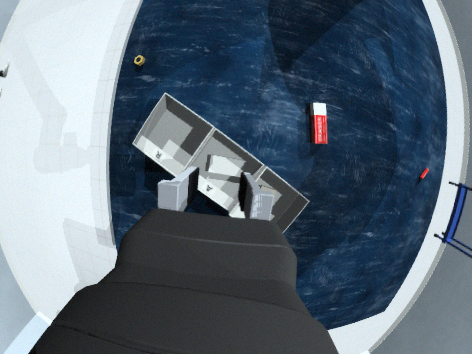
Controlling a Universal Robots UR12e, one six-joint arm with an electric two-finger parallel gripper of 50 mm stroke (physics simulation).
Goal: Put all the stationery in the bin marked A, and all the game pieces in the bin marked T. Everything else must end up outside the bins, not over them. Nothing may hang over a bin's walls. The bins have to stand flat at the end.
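Frame: origin at the arm's base, x ahead, y up, z right, level; metres.
Where they show: gripper, fingertip midpoint: (218, 181).
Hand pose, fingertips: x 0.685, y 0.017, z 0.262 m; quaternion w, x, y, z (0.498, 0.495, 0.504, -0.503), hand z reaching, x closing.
After its pixels a point has its place.
A red and white eraser (319, 129) @(x 0.608, y -0.100, z 0.117 m) lies on the dark blue table top, to the right of the bins and apart from them. Three joined grey bins stand at an angle: the bin marked R (191, 119) @(x 0.624, y -0.106, z 0.316 m) at upper left, the bin marked A (240, 151) @(x 0.663, y -0.106, z 0.237 m) in the middle, and the third bin (296, 204) @(x 0.730, y -0.087, z 0.140 m) at lower right, its letter mostly hidden. Pale patches show inside bin A and the third bin; I cannot tell whether they are objects or light. My gripper (218, 181) @(x 0.685, y 0.017, z 0.262 m) is open and empty, above the near side of bin A. Its fingers and body hide part of the bins.
A brass-coloured hex nut (139, 60) @(x 0.527, y -0.104, z 0.423 m) lies beyond bin R at upper left. A small red piece (424, 173) @(x 0.630, y -0.103, z -0.246 m) lies near the table's right edge. A white rim (454, 125) borders the table top. A blue frame (455, 214) stands beyond the right edge.
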